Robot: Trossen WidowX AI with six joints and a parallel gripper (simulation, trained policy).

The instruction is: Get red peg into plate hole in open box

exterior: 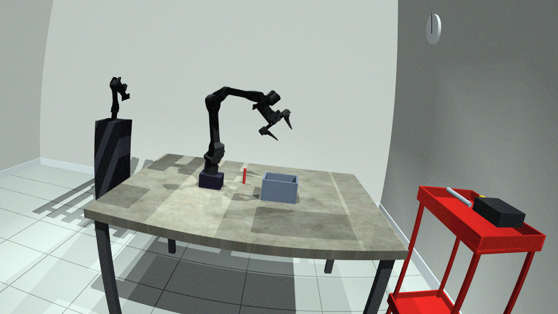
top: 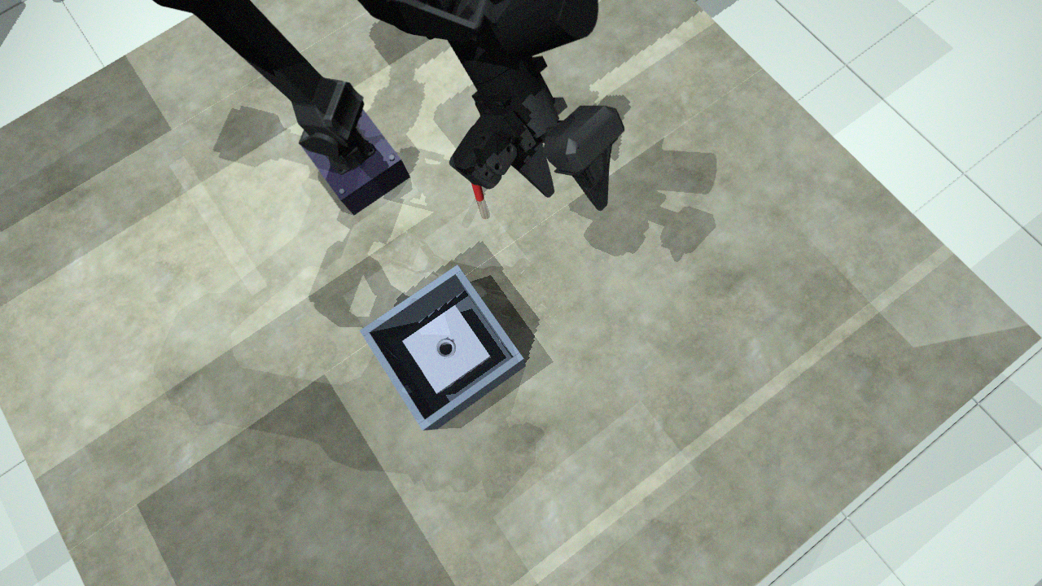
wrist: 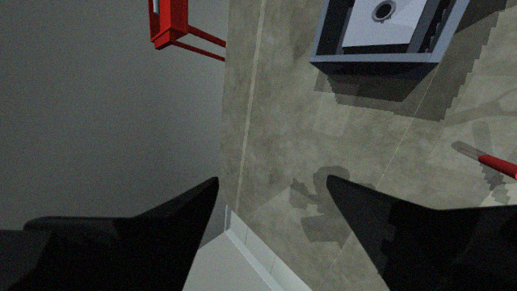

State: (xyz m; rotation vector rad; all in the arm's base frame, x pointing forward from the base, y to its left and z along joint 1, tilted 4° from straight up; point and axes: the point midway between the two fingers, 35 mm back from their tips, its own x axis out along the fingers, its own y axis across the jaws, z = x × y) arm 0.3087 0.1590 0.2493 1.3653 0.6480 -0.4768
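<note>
My gripper tip is 180 mm past the red peg, 30 mm to the left of it and 230 mm above it. The rest, counted from my gripper tip: blue-grey box 210 mm to the right, 240 mm below.
</note>
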